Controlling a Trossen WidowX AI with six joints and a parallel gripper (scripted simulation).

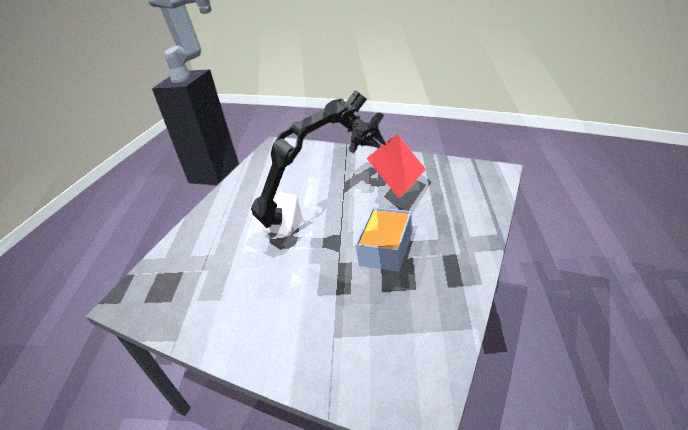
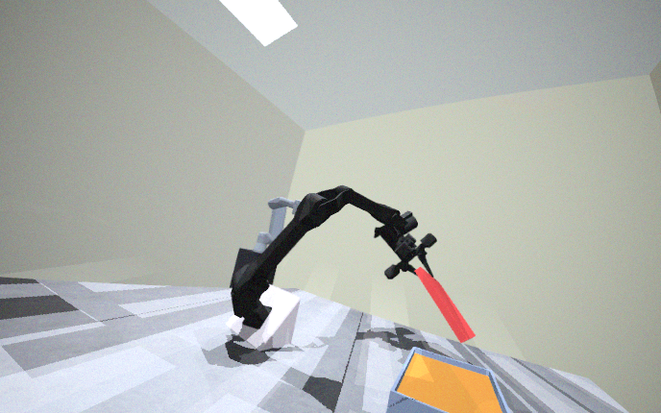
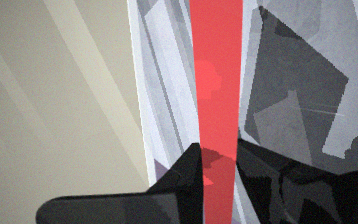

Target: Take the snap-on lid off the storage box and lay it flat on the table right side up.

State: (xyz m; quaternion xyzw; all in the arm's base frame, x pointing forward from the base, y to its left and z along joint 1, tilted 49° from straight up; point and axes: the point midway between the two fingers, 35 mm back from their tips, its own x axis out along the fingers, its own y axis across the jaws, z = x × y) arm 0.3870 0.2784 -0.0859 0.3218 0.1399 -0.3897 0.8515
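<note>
My gripper tip is 60 mm short of the red lid, 60 mm above it and 20 mm to the left of it. Round my gripper tip: pale blue storage box (300 mm to the right, 180 mm below, 70 mm ahead).
</note>
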